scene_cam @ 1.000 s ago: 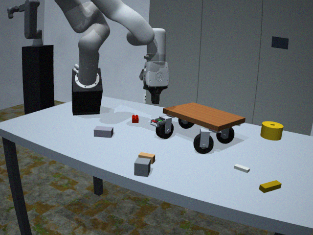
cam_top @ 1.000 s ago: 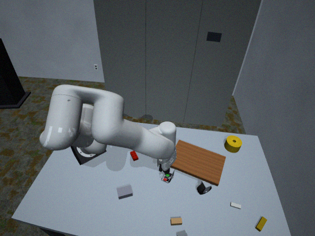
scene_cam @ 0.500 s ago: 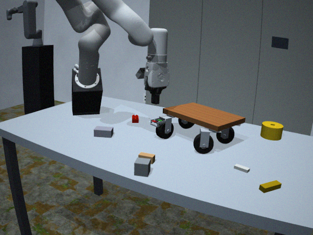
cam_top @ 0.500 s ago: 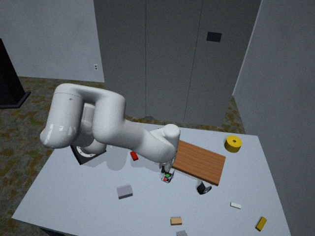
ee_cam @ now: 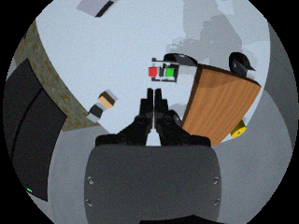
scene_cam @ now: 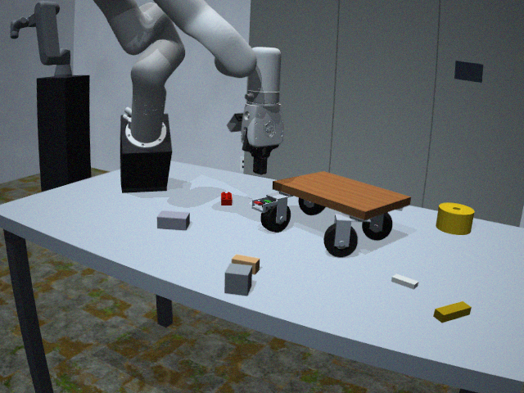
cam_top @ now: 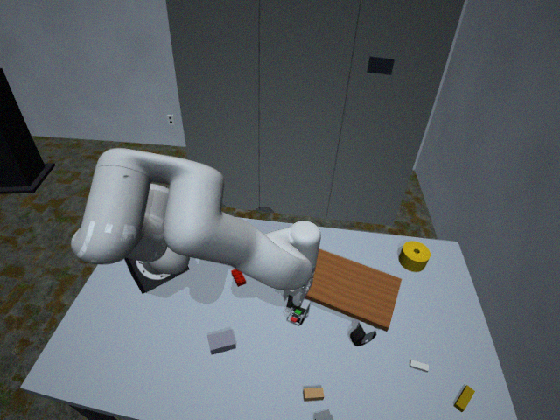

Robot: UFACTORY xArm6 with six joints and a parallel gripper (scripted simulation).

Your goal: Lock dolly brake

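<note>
The brake pedal lies 10 mm ahead of my hand, 10 mm to the left of it and 100 mm below it. From my hand the other things lie so: grey block (220 mm behind, 30 mm to the right, 170 mm below); tan block (40 mm ahead, 200 mm to the right, 170 mm below); red brick (170 mm behind, 230 mm to the left, 170 mm below).
</note>
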